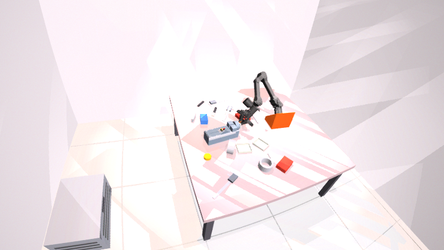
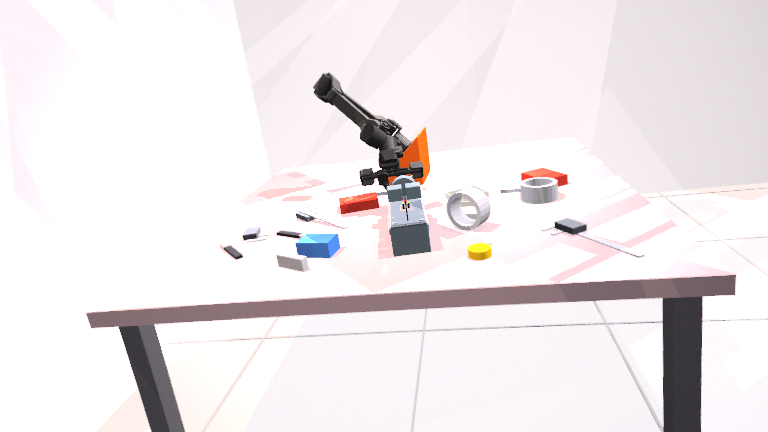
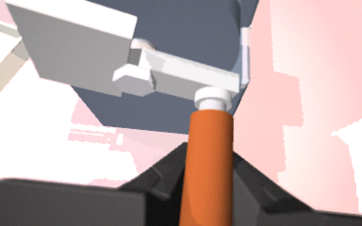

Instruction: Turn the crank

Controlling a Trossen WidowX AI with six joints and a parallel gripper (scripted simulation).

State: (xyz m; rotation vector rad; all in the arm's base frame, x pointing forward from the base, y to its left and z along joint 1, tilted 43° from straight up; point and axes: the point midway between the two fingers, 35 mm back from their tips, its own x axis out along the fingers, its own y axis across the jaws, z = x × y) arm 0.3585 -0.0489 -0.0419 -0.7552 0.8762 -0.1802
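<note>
The red pointer lies 140 mm ahead of my gripper tip, 50 mm to the left of it and 30 mm above it. From my gripper tip the other things lie so: orange handle 20 mm behind, 30 mm above; yellow disc 310 mm ahead, 220 mm to the left, 40 mm below; blue block 230 mm ahead, 170 mm to the right, 30 mm below.
</note>
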